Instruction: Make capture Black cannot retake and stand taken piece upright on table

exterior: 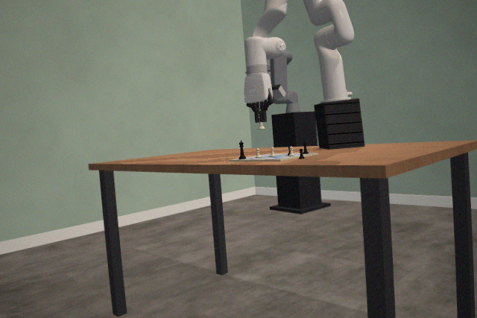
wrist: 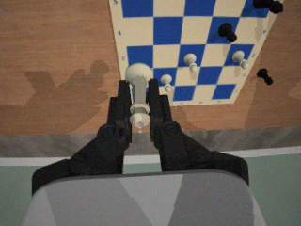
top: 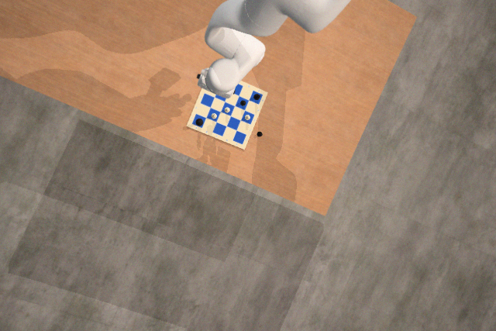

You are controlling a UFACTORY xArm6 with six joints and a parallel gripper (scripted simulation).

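My hand is 14 cm above the blue-and-cream chessboard, 8 cm to the right of it and 3 cm short of it. Also, from my hand: tall white piece (1 cm below); then tall black piece (12 cm ahead, 11 cm below, 2 cm to the left).
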